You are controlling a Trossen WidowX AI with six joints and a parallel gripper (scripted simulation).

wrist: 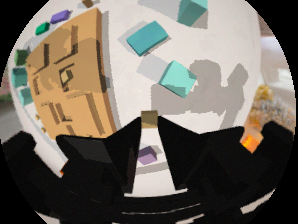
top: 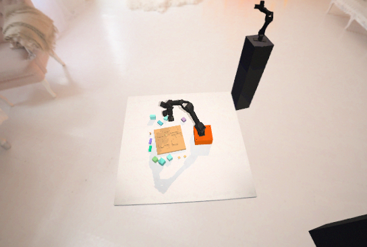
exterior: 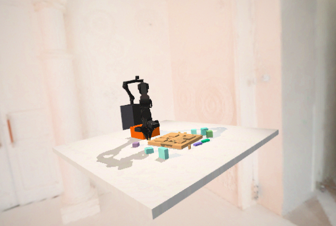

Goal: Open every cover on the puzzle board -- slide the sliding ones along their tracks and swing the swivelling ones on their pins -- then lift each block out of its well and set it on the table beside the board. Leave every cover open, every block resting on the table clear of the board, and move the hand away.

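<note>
Right now the tan puzzle board is 210 mm to the left of my gripper tip, 80 mm ahead of it and 50 mm below it. From my gripper tip the other things lie so: purple bar: 270 mm ahead, 190 mm to the left, 60 mm below; then green bar: 280 mm to the left, 280 mm ahead, 60 mm below; then purple block: 140 mm behind, 50 mm below, 20 mm to the left.
</note>
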